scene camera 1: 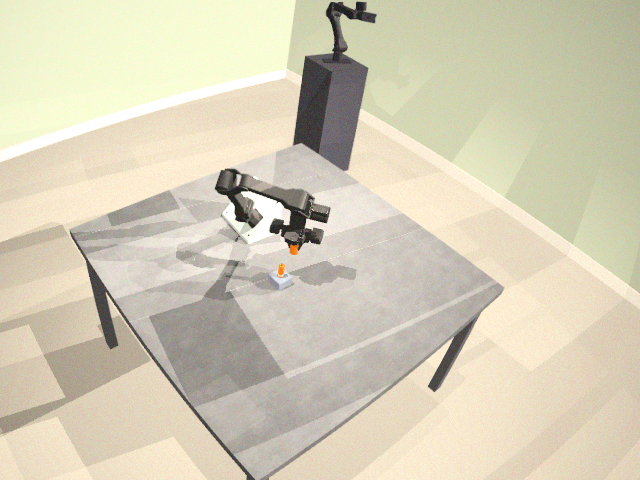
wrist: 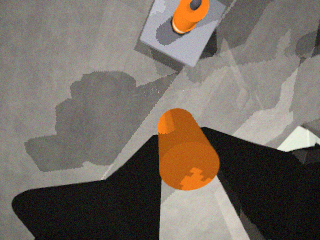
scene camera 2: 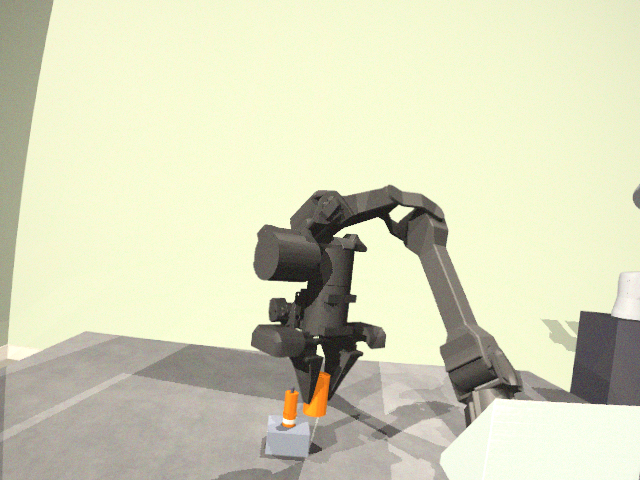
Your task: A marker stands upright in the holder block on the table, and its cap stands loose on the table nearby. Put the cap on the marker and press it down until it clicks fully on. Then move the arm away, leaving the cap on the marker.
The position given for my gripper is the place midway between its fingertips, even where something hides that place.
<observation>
My gripper [scene camera 2: 316,401] carries an orange cap [scene camera 2: 317,407].
The orange cap is seen too in the wrist view [wrist: 187,161]. My gripper is seen too in scene camera 1 [scene camera 1: 294,248] and in the wrist view [wrist: 179,136].
</observation>
